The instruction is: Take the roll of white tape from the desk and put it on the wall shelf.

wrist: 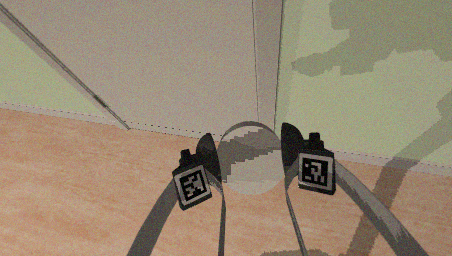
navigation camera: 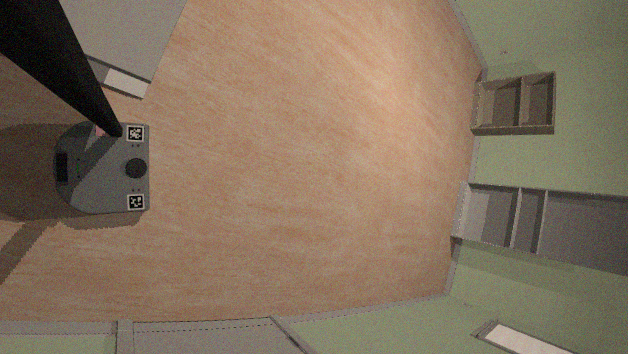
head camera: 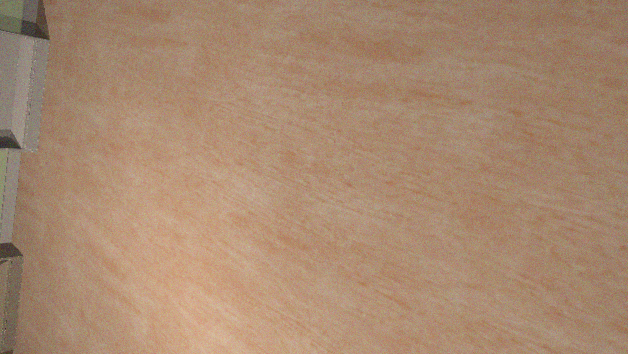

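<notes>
The roll of white tape [wrist: 255, 176] shows as a round pale disc in the wrist view, partly in shadow. It is held upright between the two black fingertips of my gripper [wrist: 250, 156], which is shut on it, with wooden floor and a door behind. The desk [navigation camera: 127, 30] shows in part as a grey top at the upper left of the navigation view. The gripper does not show in the head or navigation view. The wall shelf cannot be made out in the current views.
A brown shelf unit [navigation camera: 515, 131] [head camera: 10, 300] and a tall grey shelf unit [navigation camera: 542, 220] [head camera: 31, 90] stand against the green wall. A door [wrist: 185, 60] is in the wall behind the tape. My wheeled base [navigation camera: 107, 185] is close to the desk.
</notes>
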